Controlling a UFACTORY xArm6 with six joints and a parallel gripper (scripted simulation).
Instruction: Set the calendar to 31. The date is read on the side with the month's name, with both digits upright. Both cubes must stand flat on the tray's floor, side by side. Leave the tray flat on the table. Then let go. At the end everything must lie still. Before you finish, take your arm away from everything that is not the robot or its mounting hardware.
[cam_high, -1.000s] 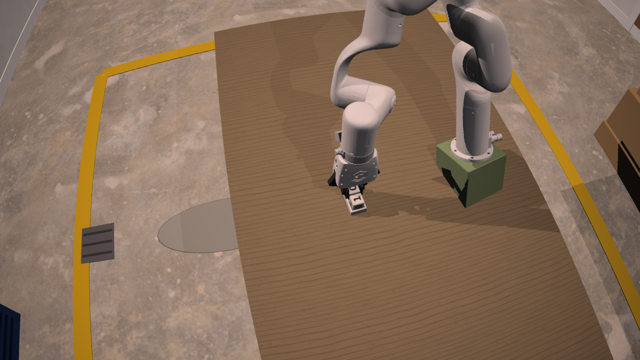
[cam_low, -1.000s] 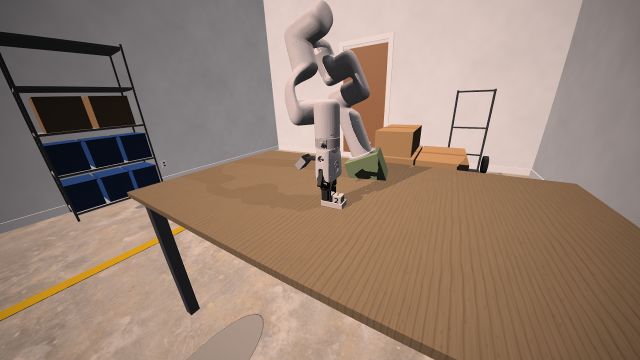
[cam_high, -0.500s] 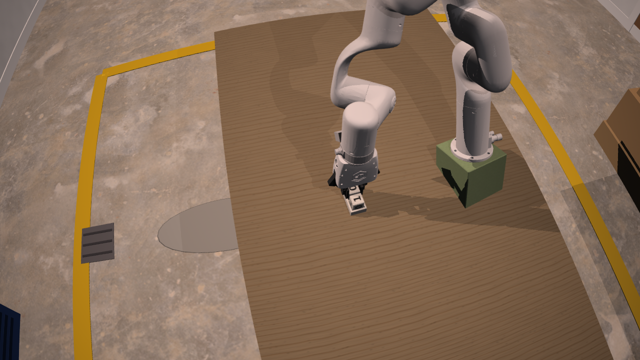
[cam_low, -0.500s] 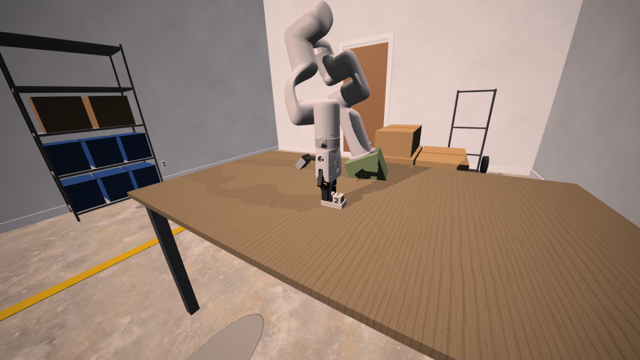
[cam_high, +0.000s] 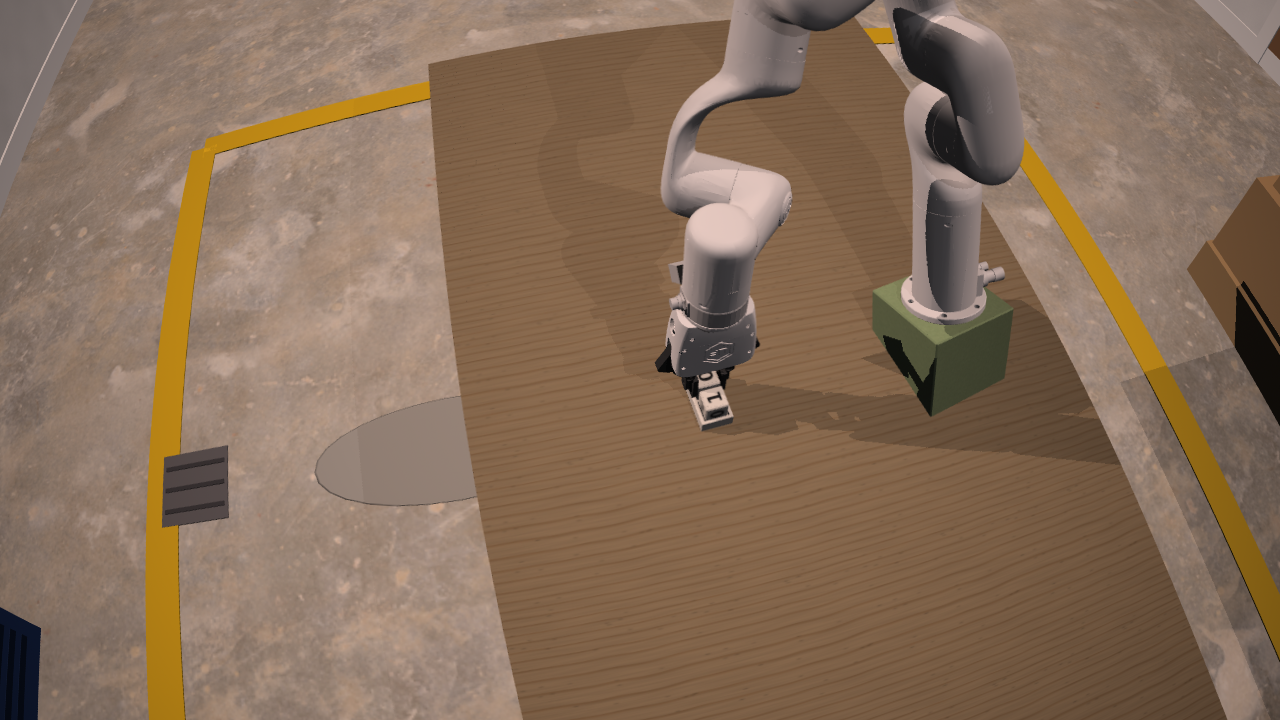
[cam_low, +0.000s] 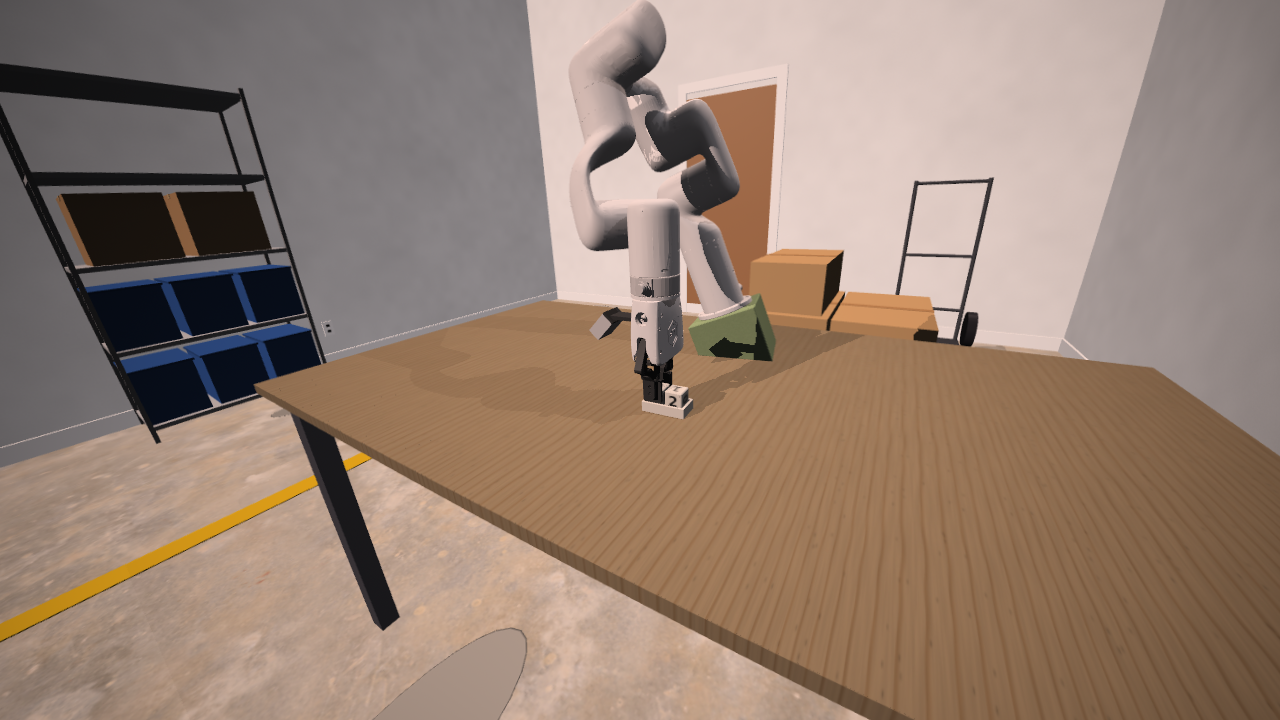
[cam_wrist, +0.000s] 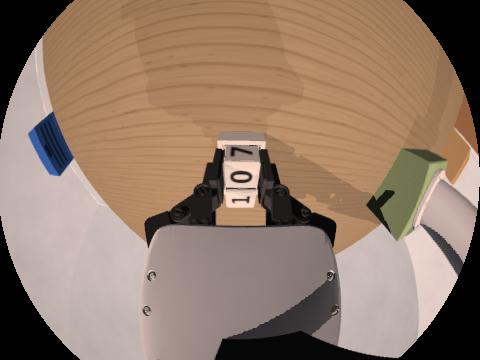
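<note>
Now: hand 30 mm above the tray and 20 mm to the right of it. From my hand the other things lie so: cube (30 mm to the left, 20 mm below).
</note>
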